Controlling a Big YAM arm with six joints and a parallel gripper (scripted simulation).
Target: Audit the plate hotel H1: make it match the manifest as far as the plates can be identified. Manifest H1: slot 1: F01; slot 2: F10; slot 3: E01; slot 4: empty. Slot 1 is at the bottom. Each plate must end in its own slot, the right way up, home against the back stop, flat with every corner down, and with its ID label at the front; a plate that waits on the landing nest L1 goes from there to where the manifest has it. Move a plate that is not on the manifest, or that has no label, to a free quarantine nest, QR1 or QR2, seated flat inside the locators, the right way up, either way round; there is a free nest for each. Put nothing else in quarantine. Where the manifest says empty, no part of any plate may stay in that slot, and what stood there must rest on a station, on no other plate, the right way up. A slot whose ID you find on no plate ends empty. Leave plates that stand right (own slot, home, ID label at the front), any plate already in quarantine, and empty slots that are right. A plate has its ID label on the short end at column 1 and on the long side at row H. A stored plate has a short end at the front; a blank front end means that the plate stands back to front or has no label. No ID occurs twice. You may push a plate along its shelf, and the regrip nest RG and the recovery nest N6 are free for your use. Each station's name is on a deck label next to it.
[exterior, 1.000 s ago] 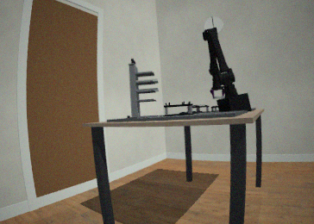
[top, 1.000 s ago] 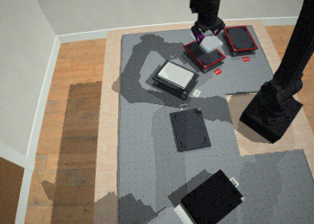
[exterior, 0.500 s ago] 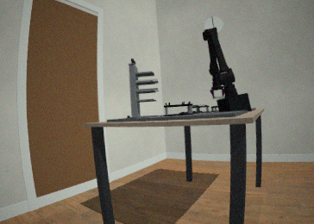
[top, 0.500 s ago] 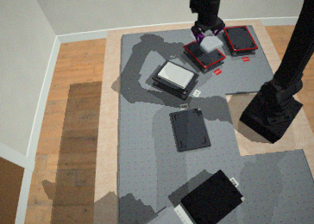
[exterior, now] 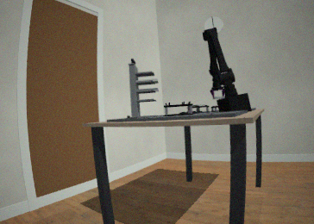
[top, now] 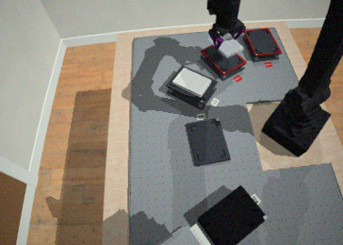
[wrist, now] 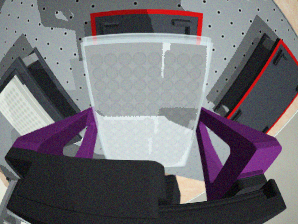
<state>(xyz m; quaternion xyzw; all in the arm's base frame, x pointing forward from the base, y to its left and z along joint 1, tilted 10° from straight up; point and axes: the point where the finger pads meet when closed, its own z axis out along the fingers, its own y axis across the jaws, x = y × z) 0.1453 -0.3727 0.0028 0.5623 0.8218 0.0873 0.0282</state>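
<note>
My gripper is now 80 mm above the red-edged nest. From my hand the other things lie so: pale plate: right at my hand; then red-framed nest: 200 mm behind, 80 mm below, 50 mm to the right; then L1 label: 190 mm to the left, 120 mm below, 90 mm ahead.
</note>
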